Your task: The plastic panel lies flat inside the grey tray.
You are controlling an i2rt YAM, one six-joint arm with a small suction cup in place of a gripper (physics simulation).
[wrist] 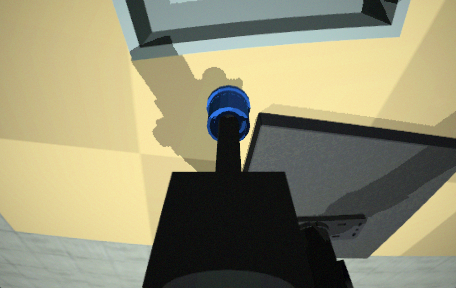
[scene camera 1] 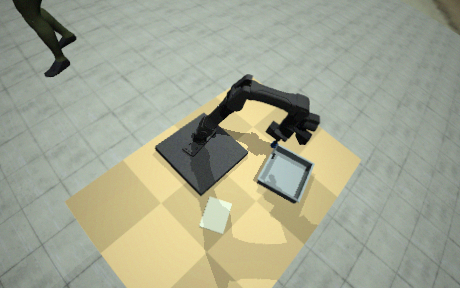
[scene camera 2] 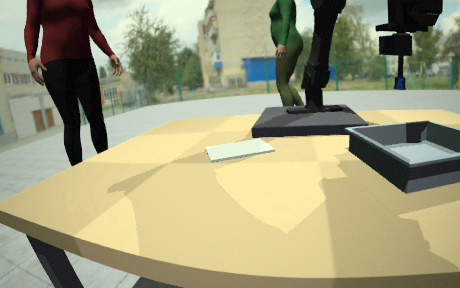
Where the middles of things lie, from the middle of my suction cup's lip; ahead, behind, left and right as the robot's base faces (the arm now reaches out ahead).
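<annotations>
I see the grey tray [scene camera 2: 411,155], and my suction cup is 12 cm short of it, 3 cm to the left of it and 11 cm above it. Going by their middles, the grey tray is the nearest to my suction cup of the things named here. There is also the plastic panel [scene camera 2: 234,150], which is 4 cm behind my suction cup, 40 cm to the right of it and 14 cm below it.
</annotations>
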